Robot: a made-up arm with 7 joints.
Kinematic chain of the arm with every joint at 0, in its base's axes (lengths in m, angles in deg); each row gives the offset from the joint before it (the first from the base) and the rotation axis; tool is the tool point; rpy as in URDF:
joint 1: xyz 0 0 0.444 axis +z
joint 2: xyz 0 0 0 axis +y
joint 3: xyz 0 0 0.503 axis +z
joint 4: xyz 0.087 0 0 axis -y
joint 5: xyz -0.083 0 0.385 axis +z
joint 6: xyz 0 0 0 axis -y
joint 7: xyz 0.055 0 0 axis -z
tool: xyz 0 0 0 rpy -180 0 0
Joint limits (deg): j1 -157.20..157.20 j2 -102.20..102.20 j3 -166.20..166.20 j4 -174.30..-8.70 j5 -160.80..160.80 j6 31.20..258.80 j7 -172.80..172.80
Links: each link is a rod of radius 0.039 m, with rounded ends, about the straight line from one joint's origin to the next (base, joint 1, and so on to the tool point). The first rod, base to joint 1, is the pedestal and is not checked.
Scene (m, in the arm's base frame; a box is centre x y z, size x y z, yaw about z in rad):
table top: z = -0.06
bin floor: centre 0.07 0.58 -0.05 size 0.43 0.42 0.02 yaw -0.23
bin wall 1: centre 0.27 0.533 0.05 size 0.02 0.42 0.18 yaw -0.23
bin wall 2: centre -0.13 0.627 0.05 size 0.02 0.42 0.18 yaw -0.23
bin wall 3: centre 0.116 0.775 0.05 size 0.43 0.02 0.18 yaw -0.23
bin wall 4: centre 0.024 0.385 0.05 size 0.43 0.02 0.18 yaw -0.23
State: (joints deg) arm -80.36 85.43 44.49 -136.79 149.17 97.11 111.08
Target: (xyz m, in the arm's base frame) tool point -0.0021 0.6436 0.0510
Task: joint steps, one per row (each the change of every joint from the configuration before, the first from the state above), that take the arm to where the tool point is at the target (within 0.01 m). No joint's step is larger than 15 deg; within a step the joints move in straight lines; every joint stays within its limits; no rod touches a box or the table.
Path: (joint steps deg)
1: 13.34 0.37 2.98 2.63 0.01 -0.74 0.00
2: 13.35 0.36 2.97 2.63 0.01 -0.73 0.00
3: 13.34 0.37 2.98 2.63 0.00 -0.74 0.00
4: 13.35 0.36 2.97 2.63 0.01 -0.74 0.00
5: 13.34 0.37 2.98 2.63 0.01 -0.74 0.00
6: 13.35 0.37 2.97 2.63 0.01 -0.73 0.00
7: 13.34 0.36 2.98 2.63 0.01 -0.74 0.00
8: 13.34 0.37 2.97 2.63 0.01 -0.74 0.00
9: 13.35 0.36 2.98 2.63 0.00 -0.73 0.00
10: 3.03 6.74 -6.91 8.06 -0.01 -0.70 0.00
11: 3.02 6.74 -6.92 8.07 -0.01 -0.69 0.00

